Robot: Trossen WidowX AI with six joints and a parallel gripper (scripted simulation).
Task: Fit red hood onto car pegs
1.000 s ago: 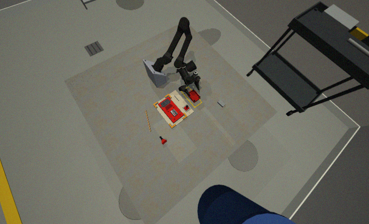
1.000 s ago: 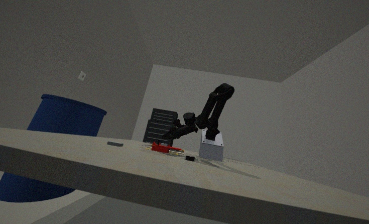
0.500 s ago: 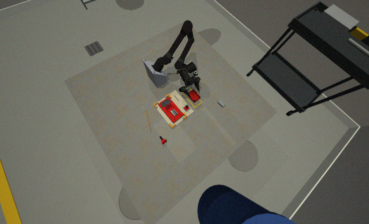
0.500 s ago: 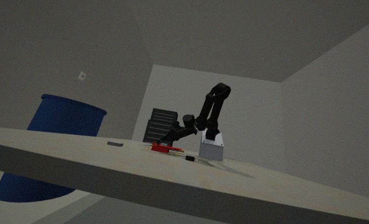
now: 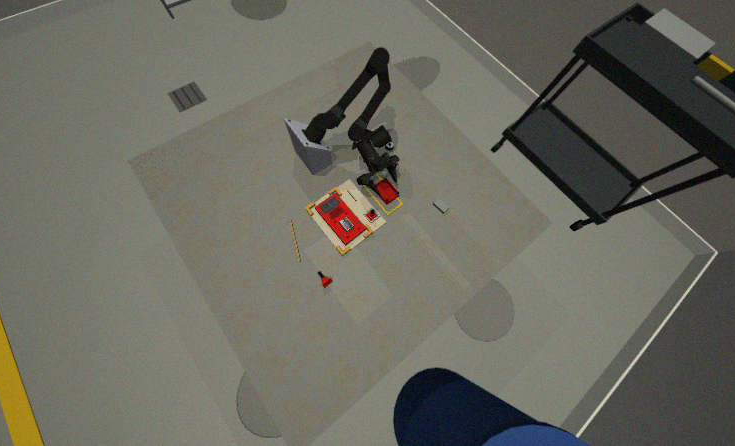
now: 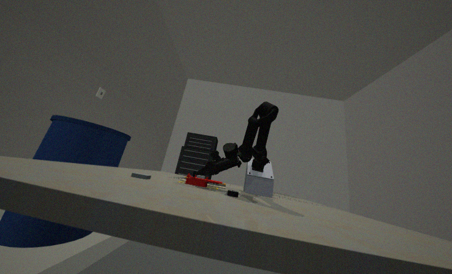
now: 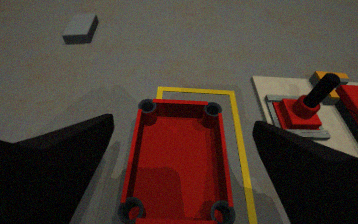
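My gripper tip is 10 mm past the red hood and 40 mm above it. From my gripper tip the other things lie so: grey engine block 40 mm ahead, 220 mm to the right, 30 mm below; then thin orange rod 20 mm behind, 430 mm to the right, 50 mm below.
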